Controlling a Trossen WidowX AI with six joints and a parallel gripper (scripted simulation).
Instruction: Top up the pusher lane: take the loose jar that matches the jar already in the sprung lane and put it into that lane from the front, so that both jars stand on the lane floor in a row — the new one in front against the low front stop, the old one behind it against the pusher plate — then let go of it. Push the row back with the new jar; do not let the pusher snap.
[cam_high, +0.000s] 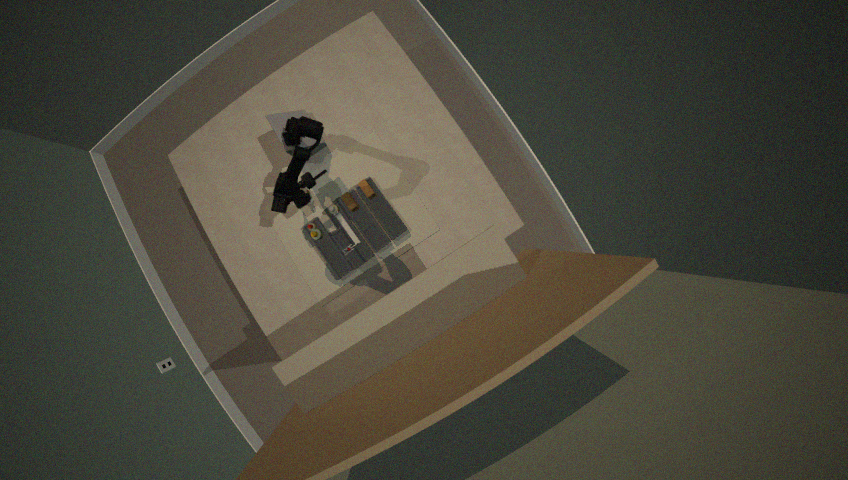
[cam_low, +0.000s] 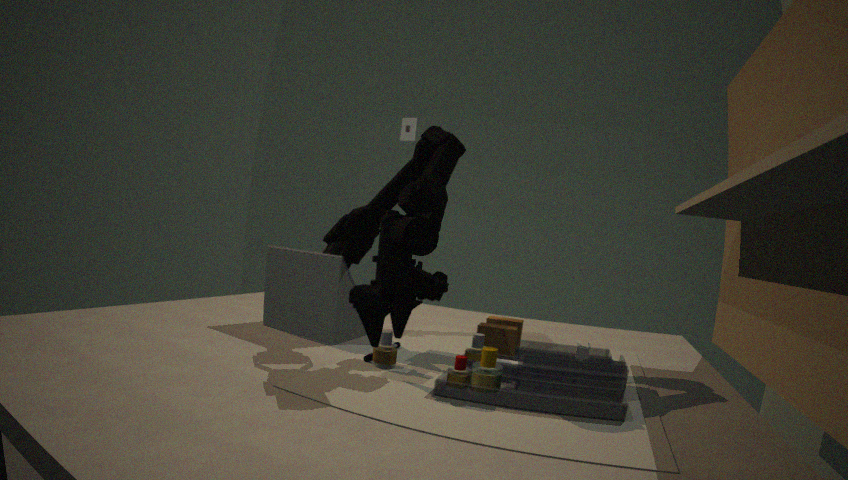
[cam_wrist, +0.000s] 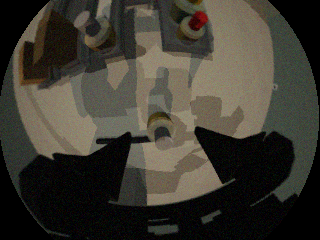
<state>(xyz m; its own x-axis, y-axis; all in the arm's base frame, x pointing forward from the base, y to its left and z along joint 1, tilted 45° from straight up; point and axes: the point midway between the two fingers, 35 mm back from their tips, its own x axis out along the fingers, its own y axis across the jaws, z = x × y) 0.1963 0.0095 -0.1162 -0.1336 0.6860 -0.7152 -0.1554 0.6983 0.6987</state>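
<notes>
Right now my gripper tip is 50 mm past the black pen, 60 mm to the right of it and 40 mm above it. Round my gripper tip: shelf (630 mm ahead, 200 mm to the left, 320 mm above); pusher plate (240 mm ahead, 90 mm to the left).
</notes>
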